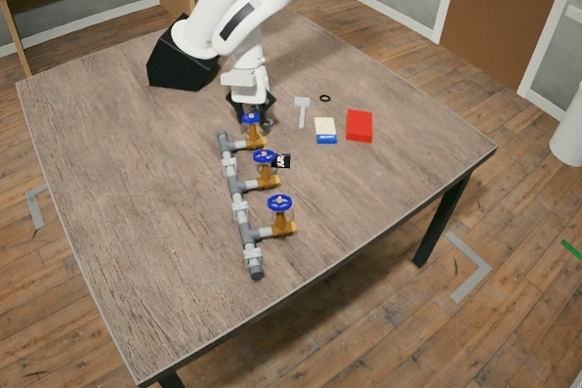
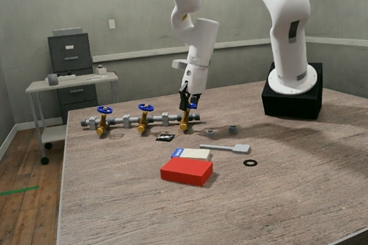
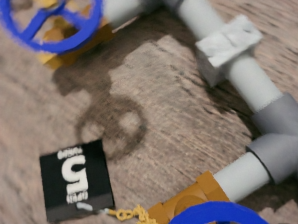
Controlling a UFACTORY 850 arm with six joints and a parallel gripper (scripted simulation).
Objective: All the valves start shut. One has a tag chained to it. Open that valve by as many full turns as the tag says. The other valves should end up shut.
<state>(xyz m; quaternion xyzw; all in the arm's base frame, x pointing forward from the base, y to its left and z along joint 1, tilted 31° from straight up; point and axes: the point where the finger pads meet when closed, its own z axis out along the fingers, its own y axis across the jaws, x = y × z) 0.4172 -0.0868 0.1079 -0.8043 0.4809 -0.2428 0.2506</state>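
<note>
My gripper is now 50 mm past the grey hex nut, 90 mm to the right of it and 90 mm above it. The rest, counted from my hand: grey cap: 130 mm behind, 90 mm to the left, 100 mm below; then grey t-shaped tool: 50 mm behind, 230 mm to the left, 100 mm below; then black tag: 100 mm ahead, 40 mm to the left, 100 mm below.
</note>
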